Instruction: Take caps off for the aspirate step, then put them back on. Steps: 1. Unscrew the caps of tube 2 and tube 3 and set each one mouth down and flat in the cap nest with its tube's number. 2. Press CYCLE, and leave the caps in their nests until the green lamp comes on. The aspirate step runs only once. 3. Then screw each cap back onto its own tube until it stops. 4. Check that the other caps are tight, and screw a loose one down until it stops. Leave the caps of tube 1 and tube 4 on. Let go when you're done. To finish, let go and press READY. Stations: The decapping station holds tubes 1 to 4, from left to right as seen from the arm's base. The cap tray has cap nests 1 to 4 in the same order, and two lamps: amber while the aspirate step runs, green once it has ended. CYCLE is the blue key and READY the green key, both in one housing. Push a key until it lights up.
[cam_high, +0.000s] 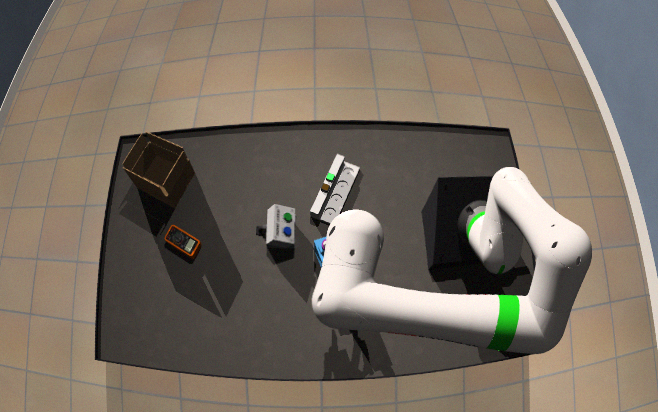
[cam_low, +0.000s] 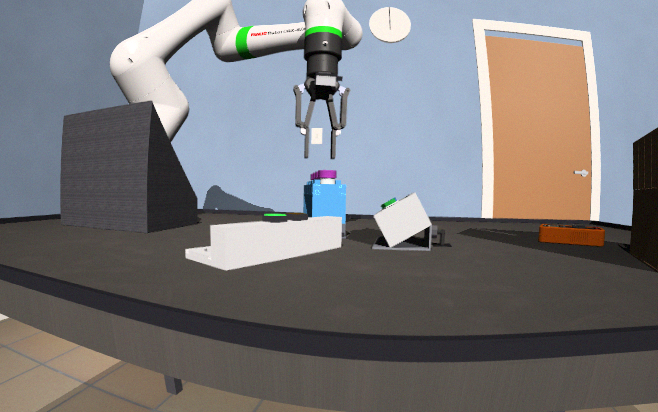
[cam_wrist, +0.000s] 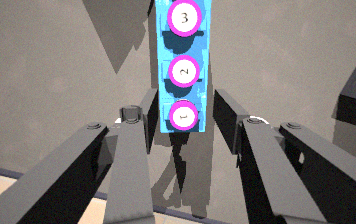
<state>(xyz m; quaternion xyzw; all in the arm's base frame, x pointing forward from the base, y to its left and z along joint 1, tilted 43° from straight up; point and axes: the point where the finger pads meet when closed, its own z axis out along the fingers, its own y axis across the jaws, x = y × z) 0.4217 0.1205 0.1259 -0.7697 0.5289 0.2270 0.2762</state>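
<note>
Right now my hand is 230 mm to the left of the green key, 160 mm short of it and 120 mm above it. The rest, counted from my hand: key housing (200 mm to the right, 180 mm ahead, 130 mm below); blue key (180 mm to the right, 160 mm ahead, 120 mm below); orange multimeter (530 mm ahead, 170 mm below, 150 mm to the right).
</note>
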